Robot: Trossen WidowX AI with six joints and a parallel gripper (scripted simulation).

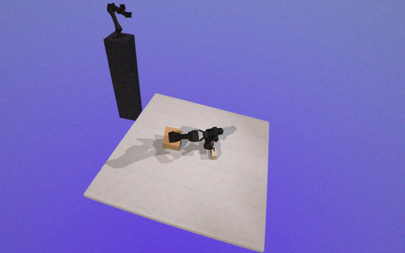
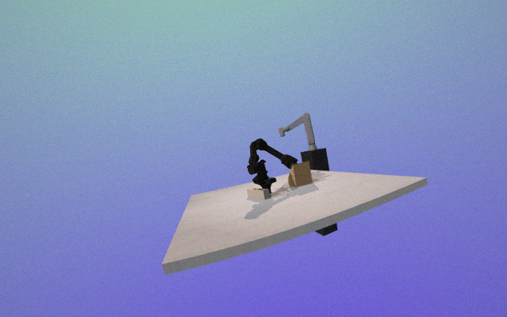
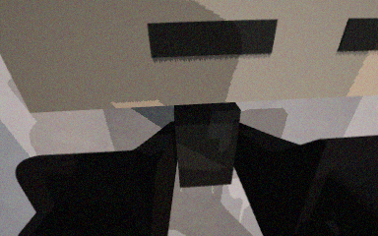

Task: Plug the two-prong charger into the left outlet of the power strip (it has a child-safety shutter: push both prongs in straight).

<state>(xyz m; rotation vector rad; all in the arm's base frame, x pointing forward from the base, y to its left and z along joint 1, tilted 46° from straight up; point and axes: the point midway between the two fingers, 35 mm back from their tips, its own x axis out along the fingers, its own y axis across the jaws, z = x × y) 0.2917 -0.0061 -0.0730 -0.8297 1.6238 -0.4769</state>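
Now: gripper tip 2 cm short of the black two-prong charger and 1 cm below it.
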